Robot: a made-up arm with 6 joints.
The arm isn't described. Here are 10 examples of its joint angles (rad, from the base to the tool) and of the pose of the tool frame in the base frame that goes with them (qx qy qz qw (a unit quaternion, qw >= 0); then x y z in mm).
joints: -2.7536 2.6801 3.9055 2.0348 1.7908 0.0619
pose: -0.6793 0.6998 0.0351 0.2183 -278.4 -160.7 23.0
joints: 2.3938 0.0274 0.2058 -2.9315 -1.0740 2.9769
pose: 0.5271 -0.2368 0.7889 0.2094 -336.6 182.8 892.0
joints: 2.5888 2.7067 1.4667 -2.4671 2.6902 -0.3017
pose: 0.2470 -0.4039 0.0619 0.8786 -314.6 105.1 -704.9
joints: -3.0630 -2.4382 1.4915 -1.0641 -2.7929 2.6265
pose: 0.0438 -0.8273 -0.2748 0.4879 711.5 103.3 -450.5
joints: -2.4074 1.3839 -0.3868 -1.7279 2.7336 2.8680
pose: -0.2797 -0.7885 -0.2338 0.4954 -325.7 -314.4 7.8
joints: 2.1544 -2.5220 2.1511 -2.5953 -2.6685 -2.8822
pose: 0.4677 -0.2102 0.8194 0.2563 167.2 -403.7 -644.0
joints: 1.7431 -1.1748 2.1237 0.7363 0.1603 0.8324
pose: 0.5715 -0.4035 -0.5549 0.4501 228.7 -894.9 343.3
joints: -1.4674 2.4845 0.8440 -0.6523 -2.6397 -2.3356
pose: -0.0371 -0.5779 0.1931 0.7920 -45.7 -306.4 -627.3
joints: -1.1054 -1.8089 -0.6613 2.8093 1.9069 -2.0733
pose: -0.2706 0.4377 -0.1364 0.8465 -139.3 481.7 410.5
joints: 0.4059 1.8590 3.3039 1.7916 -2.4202 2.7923
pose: -0.6407 0.6542 0.2323 0.3279 499.6 237.8 407.6
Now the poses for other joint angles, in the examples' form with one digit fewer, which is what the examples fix.
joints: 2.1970 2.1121 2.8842 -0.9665 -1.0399 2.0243
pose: -0.049 -0.640 0.764 0.060 -453 720 89
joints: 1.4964 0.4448 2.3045 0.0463 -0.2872 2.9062
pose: -0.472 -0.524 -0.468 0.532 109 157 1128
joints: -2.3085 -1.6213 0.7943 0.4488 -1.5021 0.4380
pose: -0.387 -0.053 -0.917 0.084 555 741 394
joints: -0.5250 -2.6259 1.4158 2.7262 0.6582 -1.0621
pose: 0.133 0.605 0.689 0.376 -388 328 -629
